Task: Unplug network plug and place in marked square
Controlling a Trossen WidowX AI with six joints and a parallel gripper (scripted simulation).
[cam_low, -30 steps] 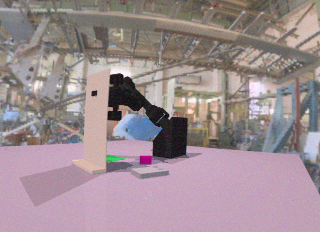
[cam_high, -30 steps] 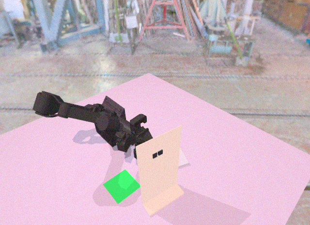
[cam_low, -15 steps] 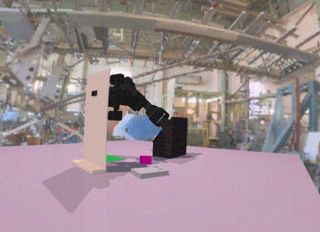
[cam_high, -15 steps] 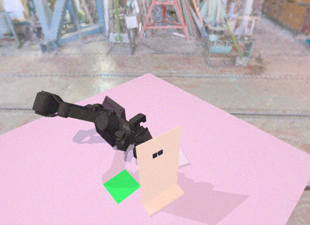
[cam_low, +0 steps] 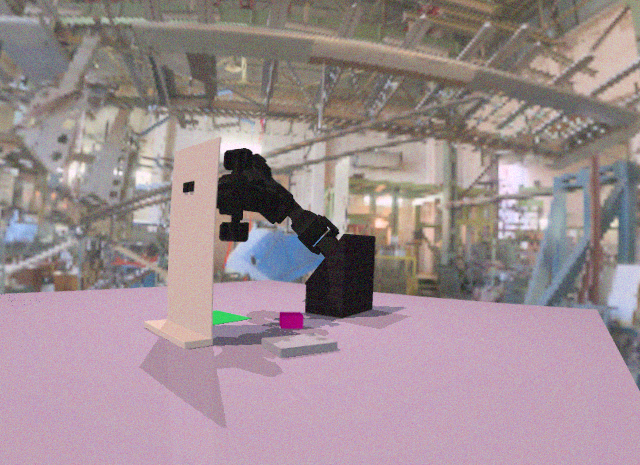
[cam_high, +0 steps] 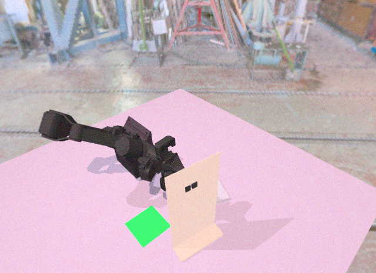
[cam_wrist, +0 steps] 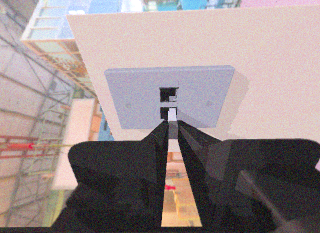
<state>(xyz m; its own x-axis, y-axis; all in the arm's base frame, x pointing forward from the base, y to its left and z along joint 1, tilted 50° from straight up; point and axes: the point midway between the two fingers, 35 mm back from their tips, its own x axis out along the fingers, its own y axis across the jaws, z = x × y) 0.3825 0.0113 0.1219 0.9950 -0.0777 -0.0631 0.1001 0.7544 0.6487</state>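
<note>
Right now my gripper tip is 270 mm above the green marked square, 120 mm past it and 90 mm to the left of it. The rest, counted from my gripper tip: flat grey plate 260 mm below, 190 mm to the left, 30 mm behind; pale grey plug right at my gripper tip; upright panel 110 mm below, 40 mm ahead, 10 mm to the right.
</note>
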